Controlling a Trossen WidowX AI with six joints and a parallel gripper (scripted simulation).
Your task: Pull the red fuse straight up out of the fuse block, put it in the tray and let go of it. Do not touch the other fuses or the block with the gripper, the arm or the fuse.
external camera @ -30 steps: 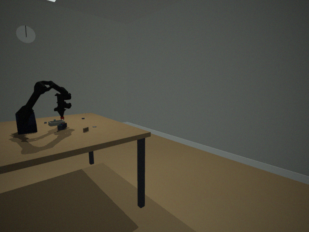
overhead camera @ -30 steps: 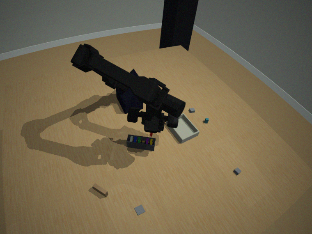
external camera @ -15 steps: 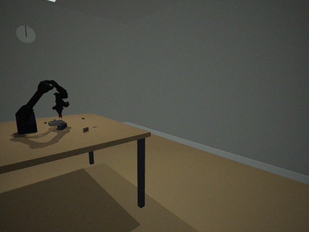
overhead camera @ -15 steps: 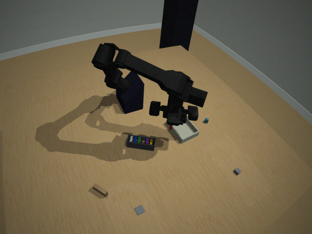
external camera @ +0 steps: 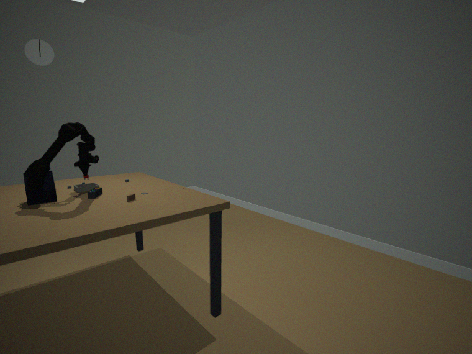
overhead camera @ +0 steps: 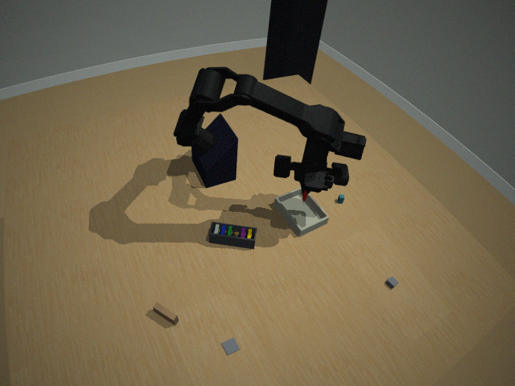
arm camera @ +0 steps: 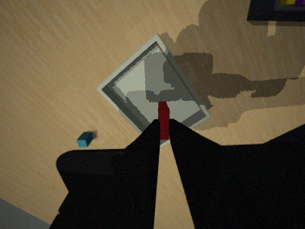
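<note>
The red fuse is 1 cm below my gripper tip. From my gripper tip the other things lie so: teal cube: 15 cm to the left, 8 cm below, 1 cm ahead; then grey tray: 9 cm below, 1 cm to the left; then grey tile: 34 cm to the right, 25 cm ahead, 9 cm below.
</note>
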